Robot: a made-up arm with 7 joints. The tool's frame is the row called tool.
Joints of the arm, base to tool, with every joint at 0 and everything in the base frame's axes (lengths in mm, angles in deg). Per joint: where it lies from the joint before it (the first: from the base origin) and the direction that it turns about. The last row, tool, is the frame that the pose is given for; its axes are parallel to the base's.
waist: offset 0.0 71.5 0.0 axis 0 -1 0
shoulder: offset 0.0 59.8 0.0 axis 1 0 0
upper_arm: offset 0.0 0.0 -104.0 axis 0 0 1
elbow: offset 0.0 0.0 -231.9 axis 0 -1 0
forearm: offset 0.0 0.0 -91.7 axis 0 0 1
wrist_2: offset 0.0 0.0 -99.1 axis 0 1 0
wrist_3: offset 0.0 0.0 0.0 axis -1 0 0
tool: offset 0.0 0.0 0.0
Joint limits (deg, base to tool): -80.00..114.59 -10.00..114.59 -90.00..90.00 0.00..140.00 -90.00..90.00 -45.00..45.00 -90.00..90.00
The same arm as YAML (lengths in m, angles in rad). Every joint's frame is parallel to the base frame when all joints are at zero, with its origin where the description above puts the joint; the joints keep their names.
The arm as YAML. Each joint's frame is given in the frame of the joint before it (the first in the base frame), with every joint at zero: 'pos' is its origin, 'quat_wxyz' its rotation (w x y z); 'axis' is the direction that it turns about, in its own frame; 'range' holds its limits. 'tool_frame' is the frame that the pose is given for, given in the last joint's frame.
length_unit: m
angle_unit: rad
joints:
  - joint: waist
    pos: [0.0, 0.0715, 0.0]
    quat_wxyz: [1.0, 0.0, 0.0, 0.0]
    axis: [0.0, -1.0, 0.0]
    range: [-1.3963, 2.0]
  - joint: shoulder
    pos: [0.0, 0.0598, 0.0]
    quat_wxyz: [1.0, 0.0, 0.0, 0.0]
    axis: [1.0, 0.0, 0.0]
    range: [-0.1745, 2.0]
  - joint: upper_arm
    pos: [0.0, 0.0, -0.104]
    quat_wxyz: [1.0, 0.0, 0.0, 0.0]
    axis: [0.0, 0.0, 1.0]
    range: [-1.5708, 1.5708]
  - joint: elbow
    pos: [0.0, 0.0, -0.2319]
    quat_wxyz: [1.0, 0.0, 0.0, 0.0]
    axis: [0.0, -1.0, 0.0]
    range: [0.0, 2.4435]
  - joint: forearm
    pos: [0.0, 0.0, -0.0917]
    quat_wxyz: [1.0, 0.0, 0.0, 0.0]
    axis: [0.0, 0.0, 1.0]
    range: [-1.5708, 1.5708]
  - joint: wrist_2
    pos: [0.0, 0.0, -0.0991]
    quat_wxyz: [1.0, 0.0, 0.0, 0.0]
    axis: [0.0, 1.0, 0.0]
    range: [-0.7854, 0.7854]
  - joint: wrist_3
    pos: [0.0, 0.0, 0.0]
    quat_wxyz: [1.0, 0.0, 0.0, 0.0]
    axis: [-1.0, 0.0, 0.0]
    range: [-1.5708, 1.5708]
tool_frame:
  pos: [0.0, 0.0, 0.0]
  quat_wxyz: [1.0, 0.0, 0.0, 0.0]

